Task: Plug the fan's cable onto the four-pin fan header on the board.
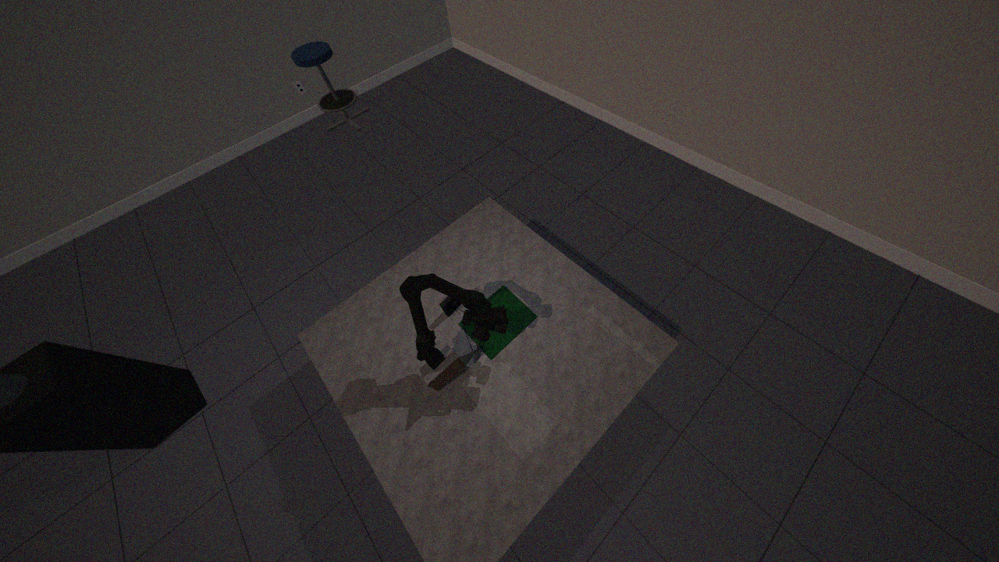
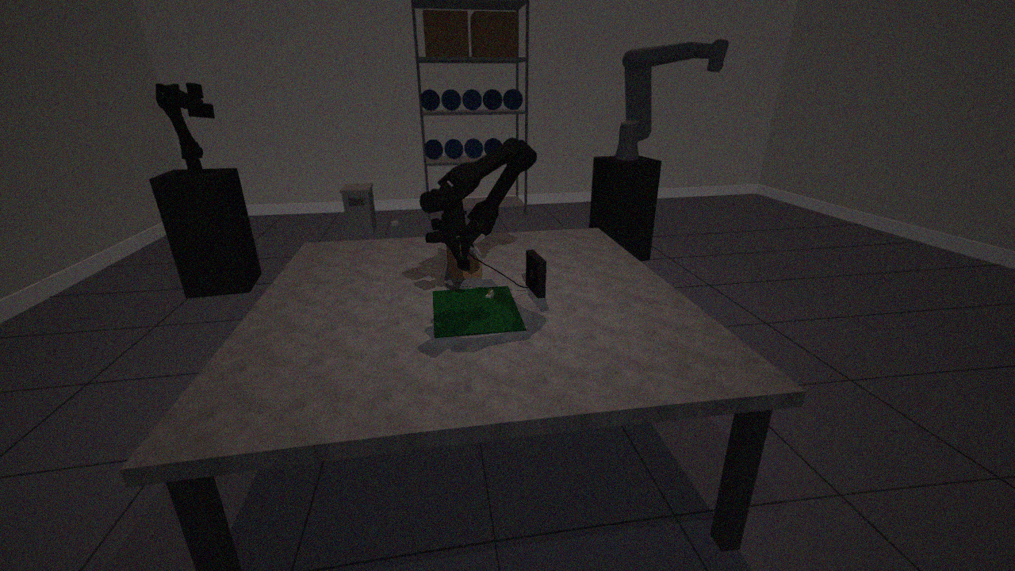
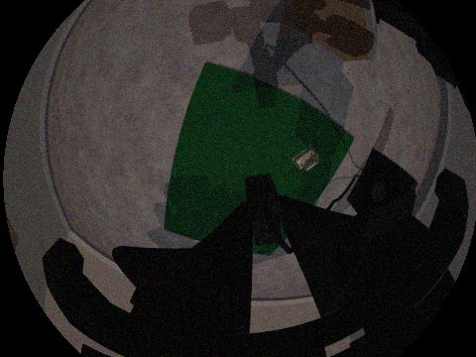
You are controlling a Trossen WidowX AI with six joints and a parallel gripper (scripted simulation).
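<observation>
Right now the green board is 14 cm below my gripper tip, 7 cm ahead of it and 2 cm to the left of it. Also, from my gripper tip: dark plug (1 cm ahead); then black fan (23 cm to the left, 7 cm below, 2 cm behind).
</observation>
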